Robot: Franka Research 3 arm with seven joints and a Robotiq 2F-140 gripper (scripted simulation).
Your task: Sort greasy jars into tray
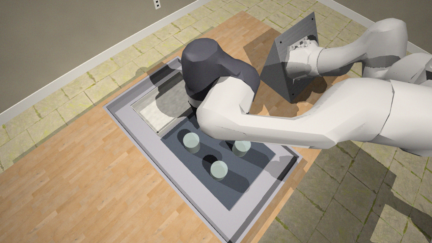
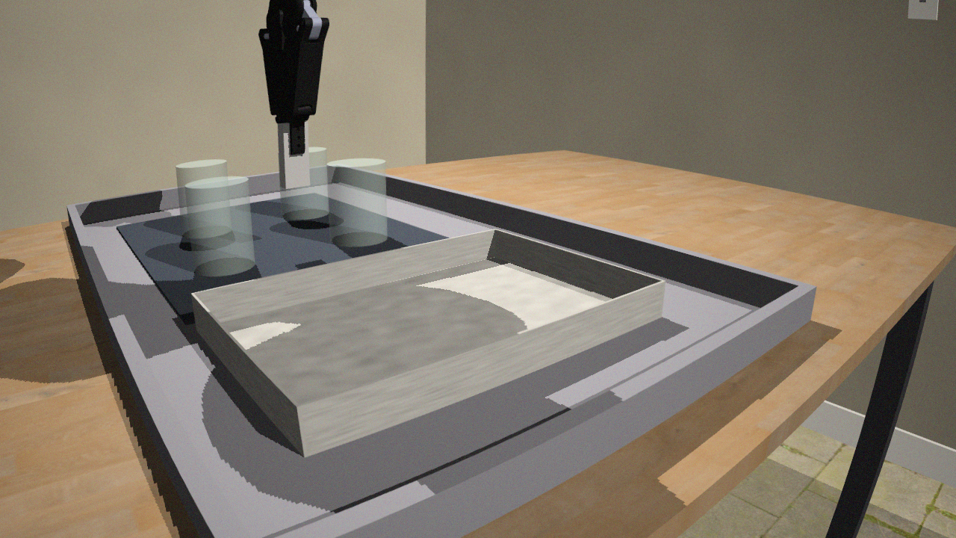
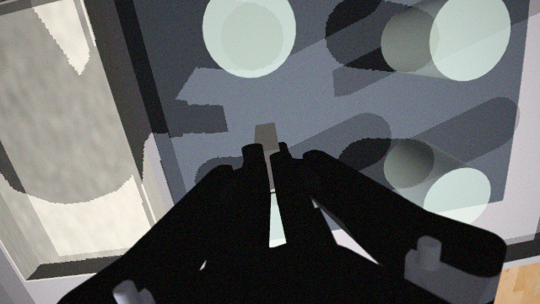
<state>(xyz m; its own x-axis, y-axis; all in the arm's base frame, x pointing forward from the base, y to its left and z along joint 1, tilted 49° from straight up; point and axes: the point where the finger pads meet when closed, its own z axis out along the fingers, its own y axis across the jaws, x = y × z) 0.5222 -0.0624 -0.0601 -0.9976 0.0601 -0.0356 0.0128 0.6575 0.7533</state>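
The steel table top is 10 cm below my hand, 3 cm to the right of it and 1 cm ahead of it. Also, from my hand: dark drying mat 10 cm below, 8 cm to the left; tray 24 cm to the right, 10 cm below.
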